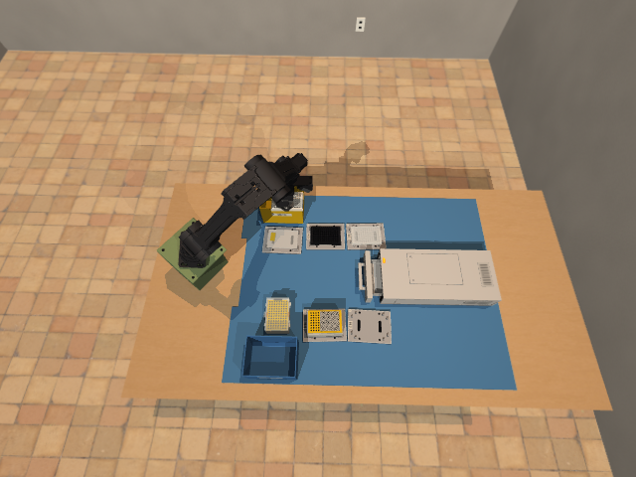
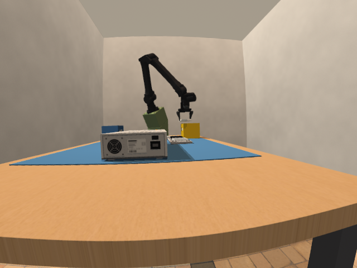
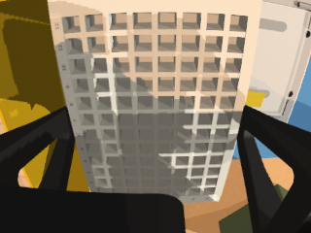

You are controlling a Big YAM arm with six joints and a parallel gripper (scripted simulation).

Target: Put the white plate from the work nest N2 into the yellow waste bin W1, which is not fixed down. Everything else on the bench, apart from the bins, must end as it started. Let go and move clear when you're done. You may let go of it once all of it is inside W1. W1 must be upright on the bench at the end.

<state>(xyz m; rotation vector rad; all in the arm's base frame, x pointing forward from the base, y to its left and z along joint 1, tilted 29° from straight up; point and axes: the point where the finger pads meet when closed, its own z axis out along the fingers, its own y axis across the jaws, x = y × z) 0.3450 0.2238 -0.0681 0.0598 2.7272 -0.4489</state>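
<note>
Now: the yellow waste bin 110 mm below my hand, 50 mm to the left of it and 20 mm behind it. Round my hand: black plate 150 mm ahead, 130 mm below, 110 mm to the right; then white plate right at my hand; then instrument box 470 mm ahead, 340 mm to the right, 110 mm below.
</note>
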